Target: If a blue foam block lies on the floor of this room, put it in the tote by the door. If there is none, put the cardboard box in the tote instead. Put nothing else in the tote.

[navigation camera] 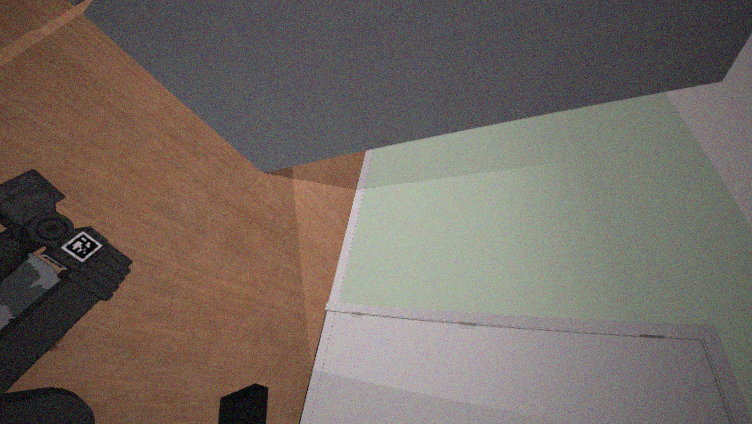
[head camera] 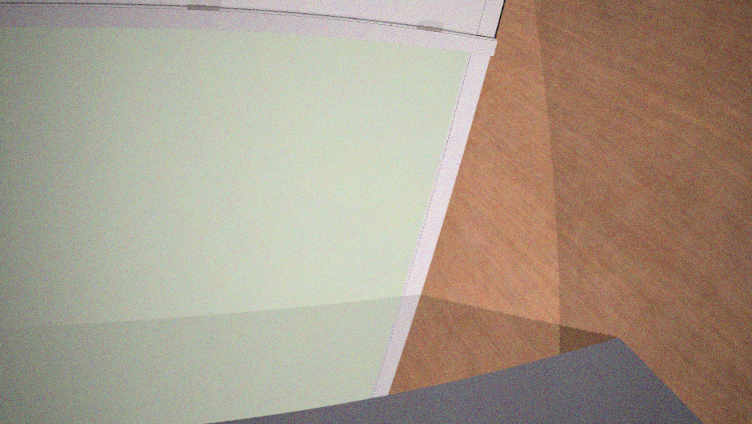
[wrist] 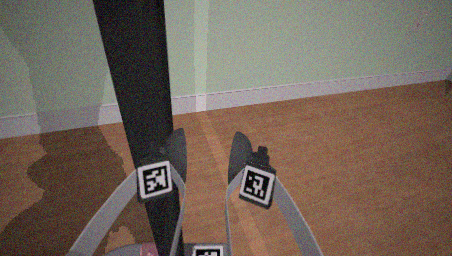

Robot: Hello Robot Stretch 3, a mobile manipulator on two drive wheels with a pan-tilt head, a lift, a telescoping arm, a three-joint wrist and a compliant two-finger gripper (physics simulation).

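Places are measured from the robot's base along level axes (x down, y back, z left), in metres.
Where they show: gripper, fingertip midpoint: (wrist: 209, 148).
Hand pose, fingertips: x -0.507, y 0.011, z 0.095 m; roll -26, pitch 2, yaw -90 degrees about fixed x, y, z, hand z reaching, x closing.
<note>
After its pixels a point has its place.
My gripper (wrist: 209, 148) {x -0.507, y 0.012, z 0.095 m} is open in the wrist view, with floor and wall showing between its two fingertips. A black box-like thing (navigation camera: 244, 406) {x -0.003, y 1.211, z -0.088 m}, which looks like the tote, stands on the floor near the white door (navigation camera: 473, 373) {x -1.053, y 1.587, z -0.557 m} (head camera: 342, 11) {x -0.597, y 1.521, z -0.782 m} at the bottom of the navigation view, cut off by the frame edge. The gripper is well apart from it. No blue foam block and no cardboard box show in these views.
A large grey flat-sided piece (navigation camera: 394, 68) {x -0.969, y 0.135, z -0.992 m} (head camera: 473, 389) {x -0.551, y 0.414, z -1.074 m} stands near the green wall (head camera: 263, 158) {x -0.766, y 1.397, z -1.278 m} (navigation camera: 473, 237) {x -1.062, y 1.374, z -1.358 m} (wrist: 310, 40) {x -0.309, y -0.450, z 0.985 m}. My black mast (wrist: 137, 65) {x -0.565, y 0.064, z 0.116 m} crosses the left of the wrist view. Parts of my arm and wrist (navigation camera: 52, 305) {x -0.732, y 0.090, z -0.074 m} show at the left of the navigation view. A small dark thing (wrist: 448, 87) {x -0.053, y -1.507, z 1.094 m} shows at the wrist view's right edge.
</note>
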